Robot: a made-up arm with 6 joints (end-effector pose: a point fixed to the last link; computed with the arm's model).
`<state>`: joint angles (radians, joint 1 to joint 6).
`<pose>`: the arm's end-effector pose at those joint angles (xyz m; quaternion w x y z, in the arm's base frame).
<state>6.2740 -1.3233 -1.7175 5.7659 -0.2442 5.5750</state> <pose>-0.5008 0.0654 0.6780 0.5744 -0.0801 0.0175 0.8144</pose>
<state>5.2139 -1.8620 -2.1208 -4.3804 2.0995 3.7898</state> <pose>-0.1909 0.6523 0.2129 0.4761 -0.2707 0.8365 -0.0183</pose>
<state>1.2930 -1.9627 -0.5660 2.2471 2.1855 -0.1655</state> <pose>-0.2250 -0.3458 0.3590 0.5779 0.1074 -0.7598 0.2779</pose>
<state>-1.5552 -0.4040 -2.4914 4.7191 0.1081 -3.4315</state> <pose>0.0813 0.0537 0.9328 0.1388 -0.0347 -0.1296 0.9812</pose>
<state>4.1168 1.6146 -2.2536 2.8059 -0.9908 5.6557</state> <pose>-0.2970 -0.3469 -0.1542 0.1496 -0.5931 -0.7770 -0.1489</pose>
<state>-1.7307 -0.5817 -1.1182 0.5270 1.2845 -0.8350</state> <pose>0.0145 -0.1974 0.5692 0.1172 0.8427 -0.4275 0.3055</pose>
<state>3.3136 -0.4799 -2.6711 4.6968 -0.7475 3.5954</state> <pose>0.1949 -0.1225 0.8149 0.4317 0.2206 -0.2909 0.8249</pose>
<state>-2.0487 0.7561 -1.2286 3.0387 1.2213 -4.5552</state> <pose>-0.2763 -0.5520 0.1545 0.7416 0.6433 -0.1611 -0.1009</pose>
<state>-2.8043 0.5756 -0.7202 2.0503 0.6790 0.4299</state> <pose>-0.3703 -0.1323 0.0988 0.2551 0.8057 0.4638 -0.2660</pose>
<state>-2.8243 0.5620 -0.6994 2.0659 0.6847 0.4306</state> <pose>-0.3666 -0.1236 0.1020 0.2542 0.8139 0.4479 -0.2689</pose>
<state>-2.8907 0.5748 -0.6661 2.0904 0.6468 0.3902</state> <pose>-0.3597 -0.0900 0.0937 0.2289 0.8384 0.4252 -0.2528</pose>
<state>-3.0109 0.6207 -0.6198 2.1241 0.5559 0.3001</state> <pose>-0.3408 -0.0305 0.0749 0.1819 0.8766 0.3956 -0.2051</pose>
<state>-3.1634 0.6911 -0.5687 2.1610 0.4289 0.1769</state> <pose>-0.3033 0.0367 0.0556 0.1382 0.9125 0.3644 -0.1243</pose>
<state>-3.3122 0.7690 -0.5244 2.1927 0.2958 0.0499</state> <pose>-0.2555 0.0902 0.0436 0.1203 0.9323 0.3398 -0.0301</pose>
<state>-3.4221 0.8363 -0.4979 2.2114 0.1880 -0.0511</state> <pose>-0.2163 0.1218 0.0384 0.1262 0.9350 0.3282 0.0470</pose>
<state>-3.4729 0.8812 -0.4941 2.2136 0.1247 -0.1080</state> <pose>-0.1977 0.1357 0.0346 0.1360 0.9293 0.3315 0.0895</pose>
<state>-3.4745 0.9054 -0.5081 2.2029 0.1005 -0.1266</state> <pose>-0.1974 0.1393 0.0294 0.1385 0.9225 0.3452 0.1030</pose>
